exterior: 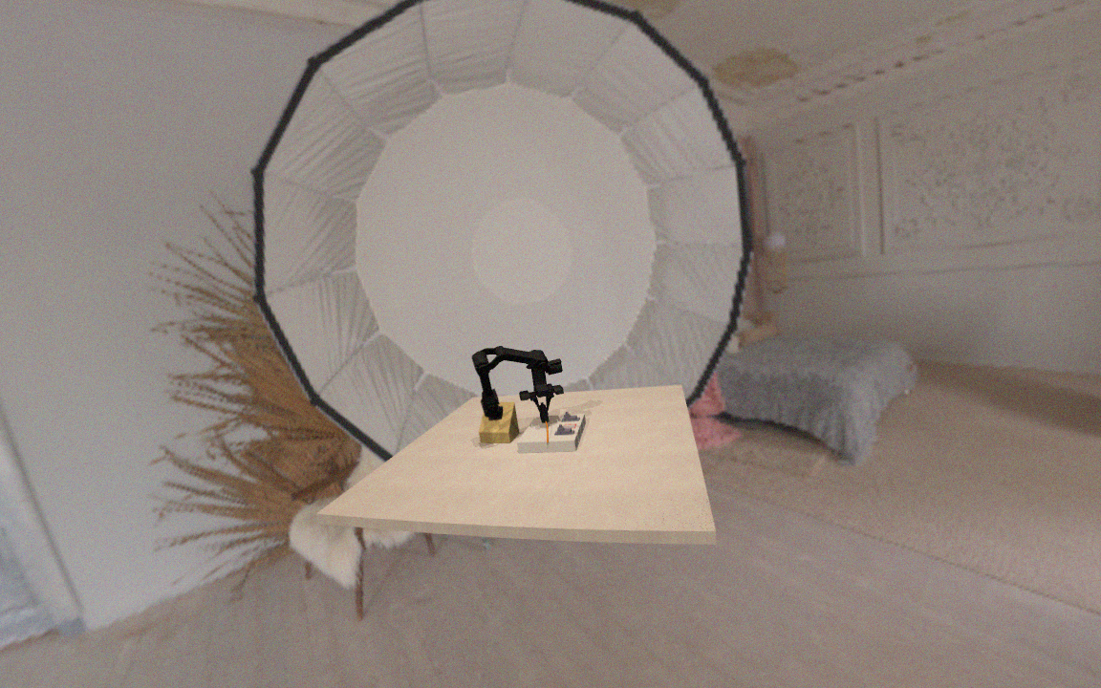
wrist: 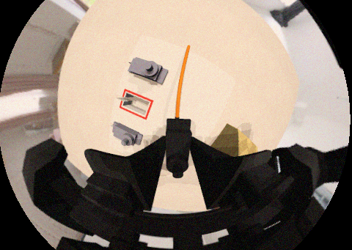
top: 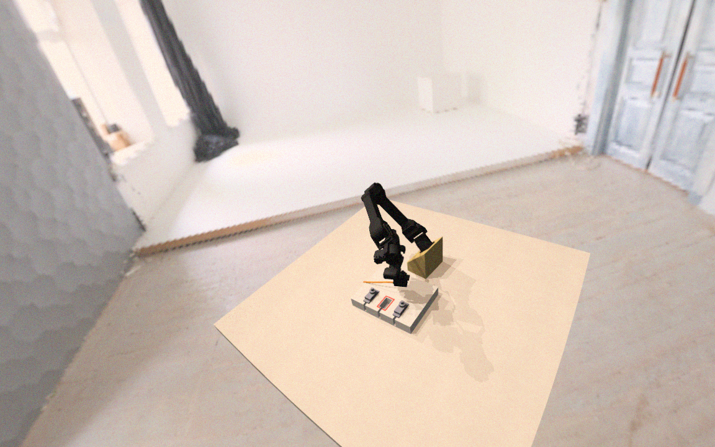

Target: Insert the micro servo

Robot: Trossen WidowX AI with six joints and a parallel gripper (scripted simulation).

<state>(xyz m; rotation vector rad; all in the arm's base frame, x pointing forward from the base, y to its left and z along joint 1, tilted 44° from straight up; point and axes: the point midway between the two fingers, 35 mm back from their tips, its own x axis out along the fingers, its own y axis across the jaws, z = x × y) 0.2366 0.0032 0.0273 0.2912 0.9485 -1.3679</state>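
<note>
My gripper tip is 1 cm past the white deck and 10 cm above it.
</note>
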